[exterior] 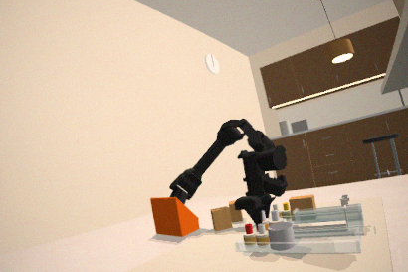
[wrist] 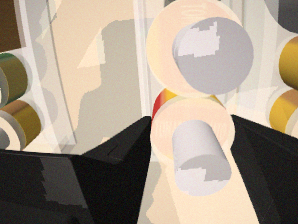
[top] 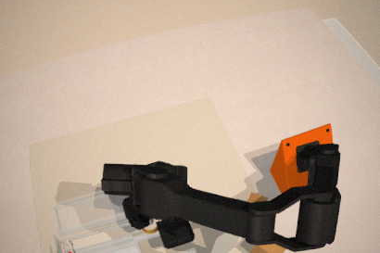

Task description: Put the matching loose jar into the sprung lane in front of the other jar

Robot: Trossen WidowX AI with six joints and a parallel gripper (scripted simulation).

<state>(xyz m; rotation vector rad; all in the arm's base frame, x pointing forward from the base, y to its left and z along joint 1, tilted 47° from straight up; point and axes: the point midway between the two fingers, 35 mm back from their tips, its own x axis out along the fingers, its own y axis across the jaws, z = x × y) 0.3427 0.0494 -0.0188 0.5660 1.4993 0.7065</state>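
The grey cylinder lies 9 cm ahead of my gripper tip and 7 cm to the right of it. From my gripper tip the other things lie so: red mark: 22 cm ahead, 5 cm to the left, 4 cm above.
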